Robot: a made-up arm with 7 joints. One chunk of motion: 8 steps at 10 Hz.
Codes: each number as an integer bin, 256 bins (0 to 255) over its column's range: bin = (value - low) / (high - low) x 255, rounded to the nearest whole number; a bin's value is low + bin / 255 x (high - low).
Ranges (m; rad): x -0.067..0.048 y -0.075..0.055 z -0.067..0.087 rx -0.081..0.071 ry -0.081..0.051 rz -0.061..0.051
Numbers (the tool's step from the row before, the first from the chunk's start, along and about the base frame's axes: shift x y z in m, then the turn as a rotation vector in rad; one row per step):
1: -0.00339 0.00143 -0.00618 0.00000 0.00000 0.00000
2: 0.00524 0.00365 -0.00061 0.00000 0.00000 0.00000
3: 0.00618 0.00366 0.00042 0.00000 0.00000 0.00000
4: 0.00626 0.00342 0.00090 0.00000 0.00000 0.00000
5: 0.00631 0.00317 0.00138 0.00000 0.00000 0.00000
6: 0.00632 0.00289 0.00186 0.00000 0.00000 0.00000
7: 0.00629 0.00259 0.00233 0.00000 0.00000 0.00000
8: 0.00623 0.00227 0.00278 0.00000 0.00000 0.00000
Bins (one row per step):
1: 141 150 101 136 156 139
2: 160 154 110 136 156 139
3: 162 154 112 136 156 139
4: 162 154 112 136 156 139
5: 163 153 113 136 156 139
6: 163 153 114 136 156 139
7: 163 152 115 136 156 139
8: 162 152 116 136 156 139

